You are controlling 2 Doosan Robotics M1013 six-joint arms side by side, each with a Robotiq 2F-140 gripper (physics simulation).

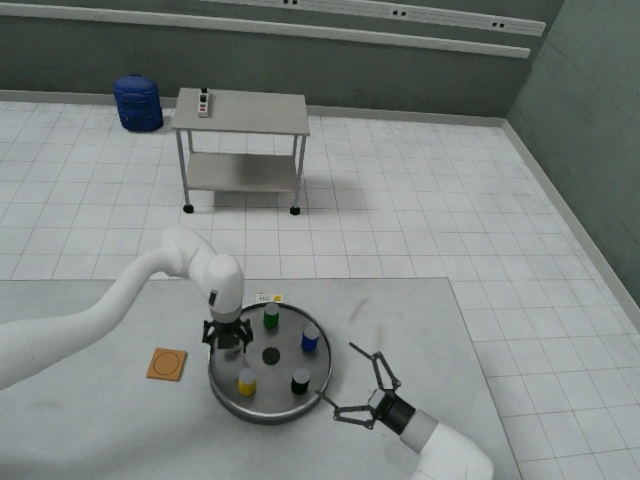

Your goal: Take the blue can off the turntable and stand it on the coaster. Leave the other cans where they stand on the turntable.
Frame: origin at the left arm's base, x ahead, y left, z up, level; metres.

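Seen in the pictures: left gripper, between the fingertips: (228, 350); right gripper, between the fingertips: (333, 367).
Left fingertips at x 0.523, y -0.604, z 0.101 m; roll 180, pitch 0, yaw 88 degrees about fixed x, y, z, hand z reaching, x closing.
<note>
Offsets run from my left fingertips to a thing's top centre. "pt": to the spot under its first point.
The blue can {0.026 m ahead, 0.271 m right, 0.040 m up} (310, 341) stands upright on the right part of the round grey turntable {pt 0.142 m back, 0.131 m right, 0.048 m down} (271, 395). A green can {0.125 m ahead, 0.146 m right, 0.040 m up} (271, 317), a black can {0.122 m back, 0.221 m right, 0.040 m up} (299, 383) and a yellow can {0.110 m back, 0.056 m right, 0.040 m up} (247, 384) also stand on the turntable. The square orange-brown coaster {0.011 m ahead, 0.208 m left, 0.089 m down} (166, 363) lies left of the turntable, with nothing on it. My left gripper (227, 350) is open over the turntable's left part; it partly hides a greyish shape beneath it that I cannot make out. My right gripper (334, 367) is open and empty, its fingertips apart near the turntable's right rim, to the right of the blue and black cans.
A black disc {0.007 m back, 0.139 m right, 0.040 m down} (271, 355) marks the turntable's middle. A small white and yellow label {pt 0.223 m ahead, 0.147 m right, 0.043 m down} (269, 298) lies behind the turntable. My left arm reaches in from the left, above and behind the coaster. A wheeled table (248, 111) and a blue backpack (138, 103) stand far back.
</note>
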